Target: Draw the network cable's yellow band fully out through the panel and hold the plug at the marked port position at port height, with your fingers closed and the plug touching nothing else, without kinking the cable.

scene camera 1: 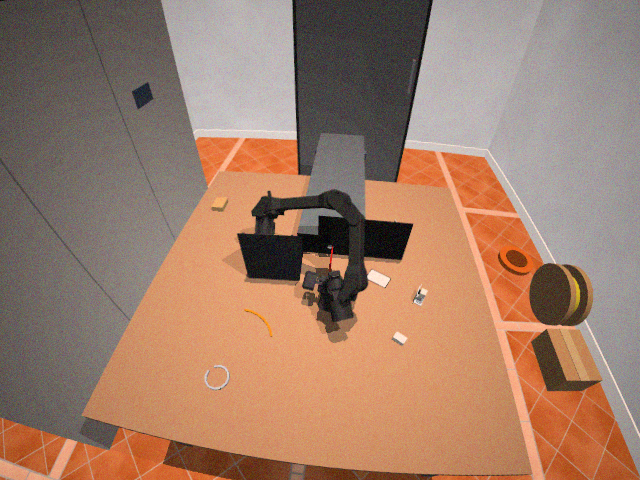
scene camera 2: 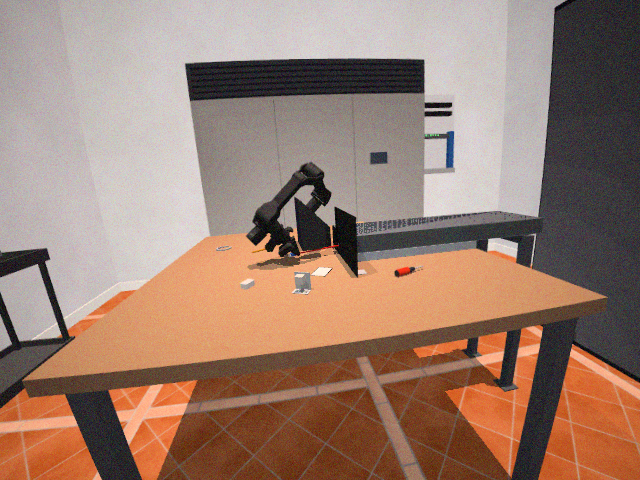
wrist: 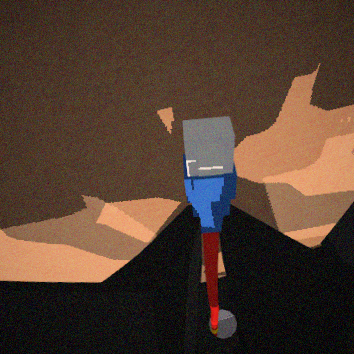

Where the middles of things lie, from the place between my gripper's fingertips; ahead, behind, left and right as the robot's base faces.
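Cable plug (wrist: 210,176): my gripper is 2 cm to the left of it.
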